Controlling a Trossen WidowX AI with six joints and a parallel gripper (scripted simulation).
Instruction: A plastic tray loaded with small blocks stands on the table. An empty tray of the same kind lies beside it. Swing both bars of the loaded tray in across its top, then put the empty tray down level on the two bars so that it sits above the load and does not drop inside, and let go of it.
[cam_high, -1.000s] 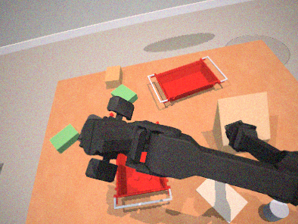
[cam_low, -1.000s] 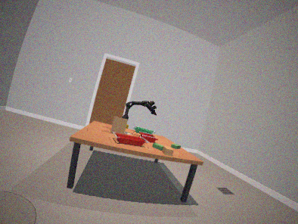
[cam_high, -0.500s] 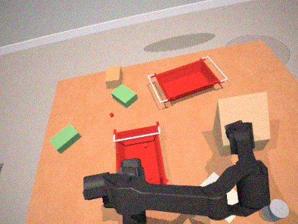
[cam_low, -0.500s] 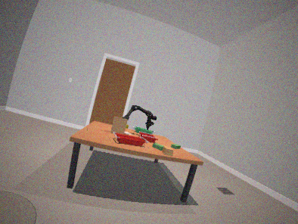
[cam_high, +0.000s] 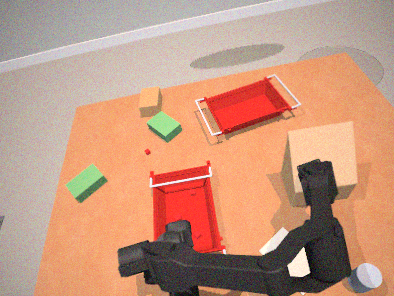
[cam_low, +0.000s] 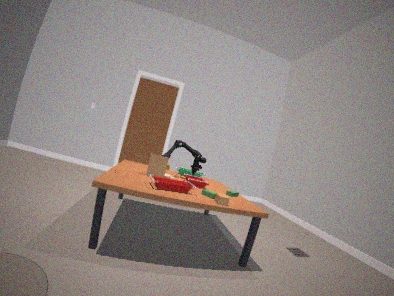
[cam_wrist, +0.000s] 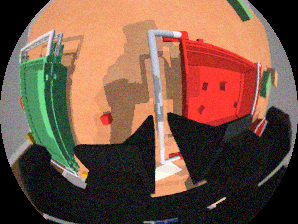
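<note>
The red tray is 53 cm to the right of my gripper tip, 34 cm behind it and 2 cm below it. Round my gripper tip: grey cylinder: 41 cm behind, 13 cm to the left, 3 cm below; then tiny red cube: 47 cm to the right, 8 cm ahead, 6 cm below; then white sheet: 28 cm behind, 6 cm below, 3 cm to the left.
</note>
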